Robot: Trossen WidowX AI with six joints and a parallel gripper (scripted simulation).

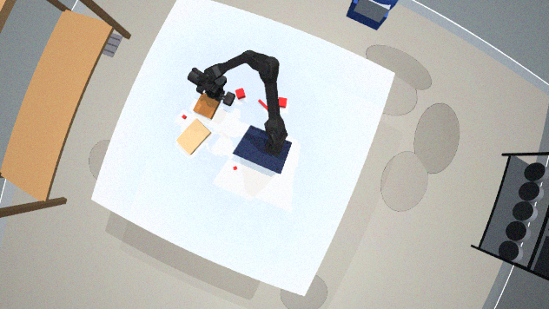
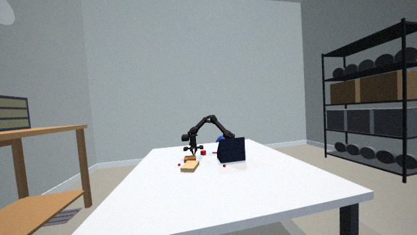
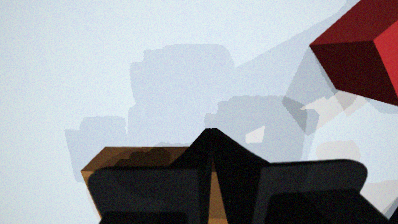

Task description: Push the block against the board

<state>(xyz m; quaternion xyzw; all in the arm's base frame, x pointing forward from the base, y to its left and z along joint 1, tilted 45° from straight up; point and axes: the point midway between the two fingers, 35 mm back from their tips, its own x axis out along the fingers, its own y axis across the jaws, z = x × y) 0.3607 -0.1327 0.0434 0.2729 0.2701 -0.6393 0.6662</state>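
Now: gripper tip 70 mm to the right of the square block, 40 mm short of it and 10 mm below it. Also, from my gripper tip: red stick: 220 mm behind, 60 mm to the right; board: 230 mm to the left, 30 mm ahead, 10 mm above.
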